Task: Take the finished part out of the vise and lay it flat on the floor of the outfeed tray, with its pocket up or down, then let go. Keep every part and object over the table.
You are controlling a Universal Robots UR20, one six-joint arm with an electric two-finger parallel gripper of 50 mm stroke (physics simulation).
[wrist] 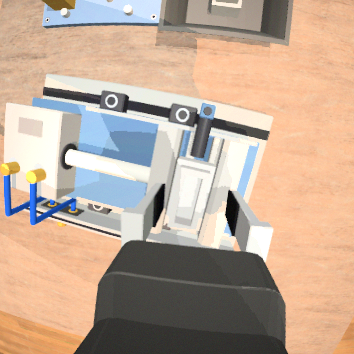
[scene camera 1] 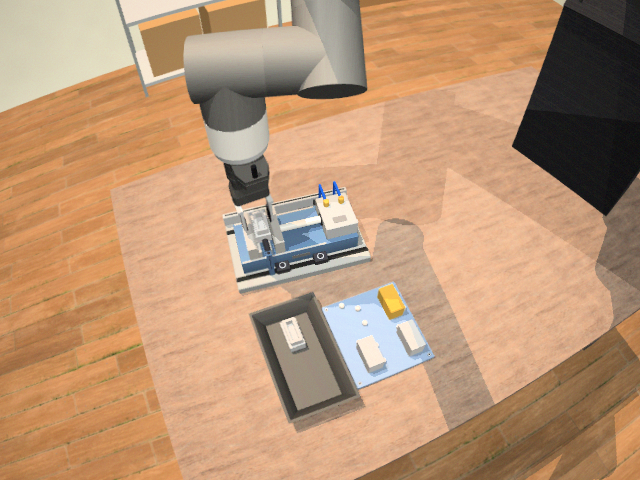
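The finished part, a pale grey block with its pocket up, sits between the jaws of the blue and white vise. My gripper is open above the vise's jaw end. In the wrist view its fingers are on the two sides of the part's near end, with gaps; their exact height above the jaws is hard to tell. The grey outfeed tray has high walls. Another pale part lies flat inside it, partly cut off in the wrist view.
A blue plate beside the tray bears a yellow block, two white blocks and small white pegs. A dark cylinder stands at the part's tray-side end. The vise's box has blue hoses.
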